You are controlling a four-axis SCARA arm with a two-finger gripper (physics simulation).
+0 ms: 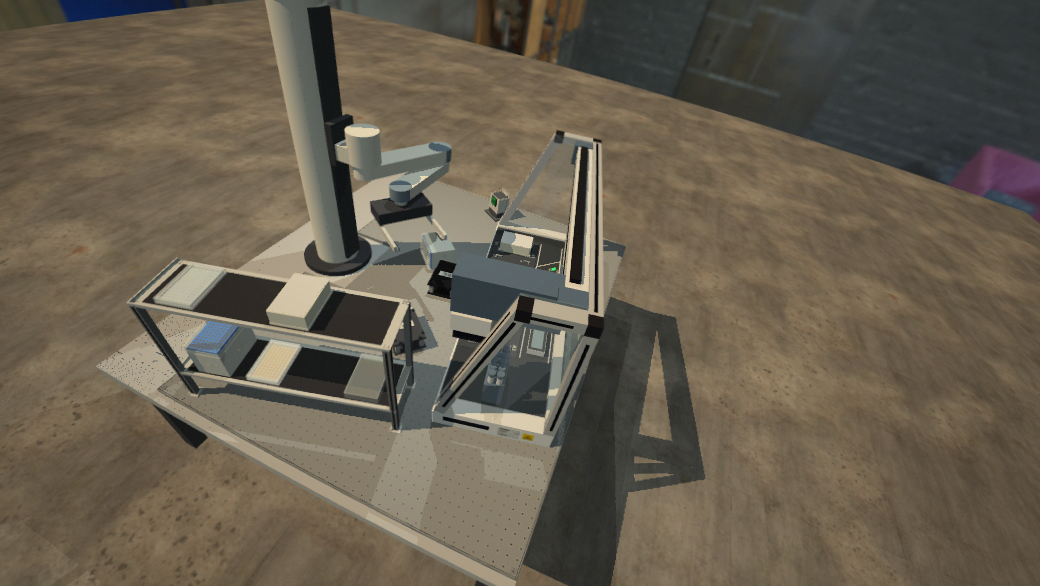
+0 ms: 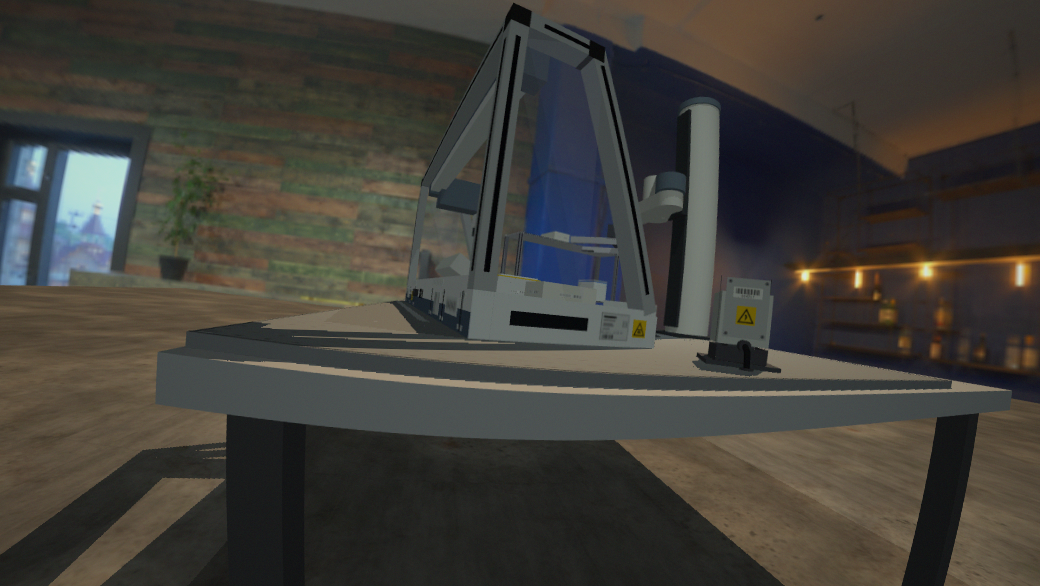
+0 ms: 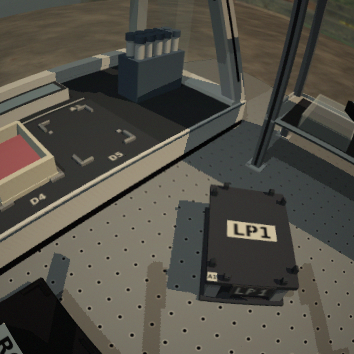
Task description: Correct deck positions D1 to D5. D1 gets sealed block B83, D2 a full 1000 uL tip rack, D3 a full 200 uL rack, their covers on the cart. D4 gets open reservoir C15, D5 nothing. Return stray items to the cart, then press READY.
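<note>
My gripper (image 1: 419,242) is open and empty above the table, beside a pale blue-grey box (image 1: 438,251). An open cream reservoir (image 3: 30,177) with a red inside sits at D4, its label unreadable. D5 (image 3: 84,159) shows bare corner brackets. The cart (image 1: 392,389) (image 3: 276,100) carries a pale rack (image 1: 190,285) and a cream box (image 1: 299,298) on top. Below are a blue-topped rack (image 1: 215,339), a yellowish rack (image 1: 274,362) and a clear cover (image 1: 366,376) (image 3: 327,117). A white box (image 1: 516,242) stands on the deck's far part. D1 to D3 are not readable.
The black LP1 stand (image 3: 250,250) is on the table between deck and cart. Part of the RG stand (image 3: 42,320) (image 1: 441,279) shows nearby. A blue tube rack (image 3: 152,75) stands past D5. The enclosure frame (image 1: 598,218) (image 2: 500,145) surrounds the deck. A small console (image 1: 498,202) (image 2: 745,313) stands beyond.
</note>
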